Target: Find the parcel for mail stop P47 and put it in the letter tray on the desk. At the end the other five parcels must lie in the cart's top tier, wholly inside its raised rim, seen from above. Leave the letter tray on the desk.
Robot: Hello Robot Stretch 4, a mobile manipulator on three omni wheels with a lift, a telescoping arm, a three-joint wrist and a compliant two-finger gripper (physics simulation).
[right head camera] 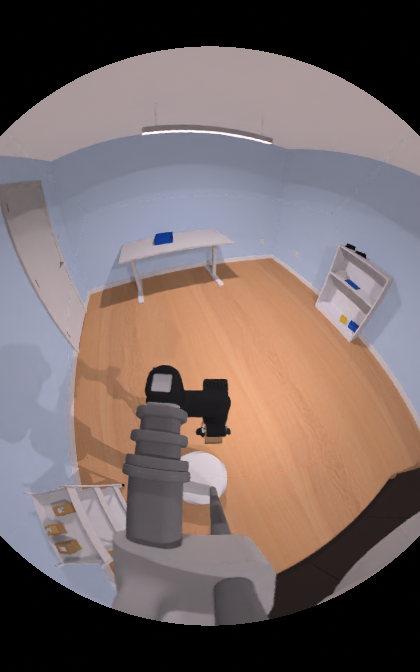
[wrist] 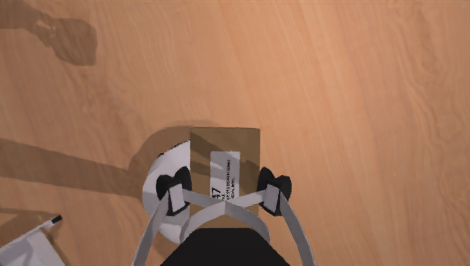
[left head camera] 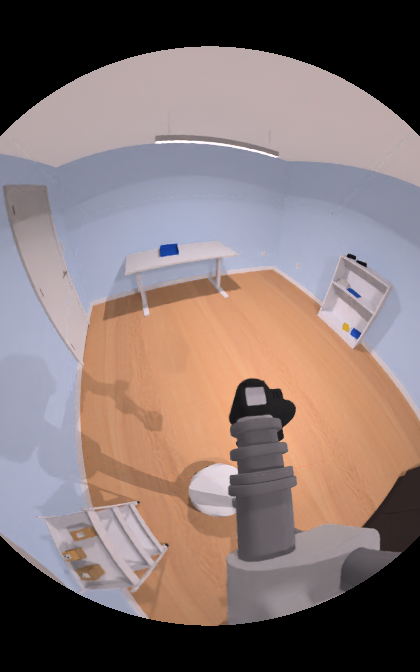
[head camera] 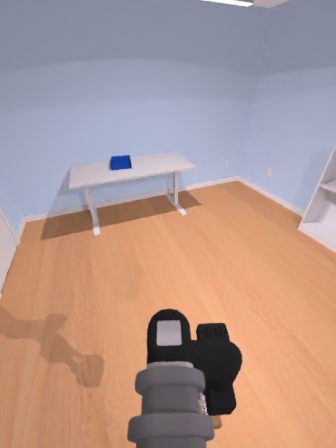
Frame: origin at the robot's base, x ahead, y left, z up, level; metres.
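Seen in the pictures: gripper, fingertip midpoint: [wrist: 224,182] [head camera: 205,408].
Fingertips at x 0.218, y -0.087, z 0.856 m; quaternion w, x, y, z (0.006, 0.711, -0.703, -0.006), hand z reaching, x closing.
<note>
Offsets run from my fingertips to a thing's top centre. "spot": to the spot under its first point. Level surfaces: height alone.
My gripper [right head camera: 214,431] [wrist: 224,182] is shut on a brown parcel {dx +0.008, dy +0.000, dz +0.029 m} [right head camera: 213,440] [wrist: 225,140], held above the floor. Its white label shows "47"; the start of the code is hidden. A sliver of this parcel {spot: dx -0.029, dy -0.021, dz +0.028 m} [head camera: 217,421] shows in the head camera view. The blue letter tray [head camera: 121,162] [left head camera: 169,250] [right head camera: 163,238] stands on the white desk {dz -0.163 m} [head camera: 155,165] [left head camera: 210,250] [right head camera: 200,242], far from the gripper. The white cart [left head camera: 109,545] [right head camera: 90,525] is at lower left, with three parcels in its top tier: one [left head camera: 83,533], another [left head camera: 75,554] and a third [left head camera: 90,572].
A white round base [left head camera: 212,490] [right head camera: 205,475] is on the floor below the arm. A white shelf unit [head camera: 316,202] with small blue and yellow things stands at the right wall. A dark cabinet [left head camera: 400,515] [right head camera: 320,560] is at lower right, a door [left head camera: 47,265] at left.
</note>
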